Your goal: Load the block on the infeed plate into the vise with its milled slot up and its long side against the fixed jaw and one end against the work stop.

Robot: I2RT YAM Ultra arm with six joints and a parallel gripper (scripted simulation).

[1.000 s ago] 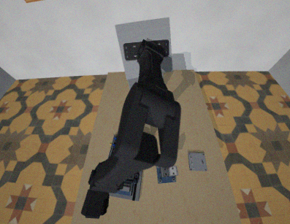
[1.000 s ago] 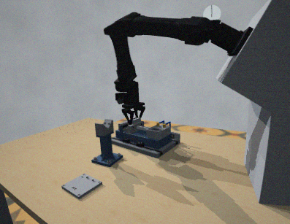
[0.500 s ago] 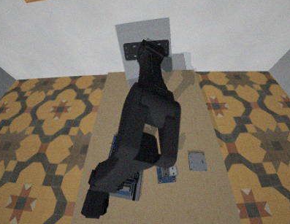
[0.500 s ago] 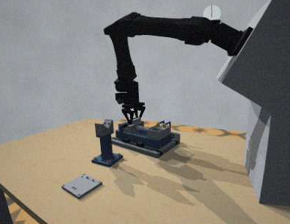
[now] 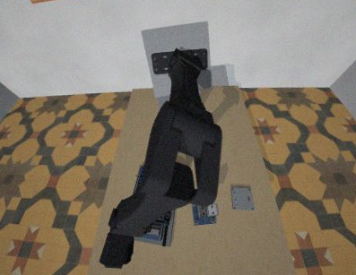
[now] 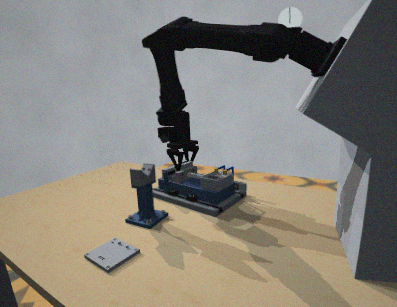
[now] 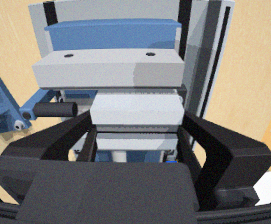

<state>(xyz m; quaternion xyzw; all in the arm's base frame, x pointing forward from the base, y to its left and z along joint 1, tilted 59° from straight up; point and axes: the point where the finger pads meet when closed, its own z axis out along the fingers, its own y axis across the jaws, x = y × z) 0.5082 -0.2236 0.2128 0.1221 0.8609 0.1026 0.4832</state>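
The part lies 10 mm above my hand. The rest, counted from my hand: fixed jaw 40 mm ahead, 20 mm below, 10 mm to the left; moving jaw 30 mm to the left, 20 mm below, 20 mm behind; work stop 60 mm to the left, 20 mm ahead, 10 mm below.
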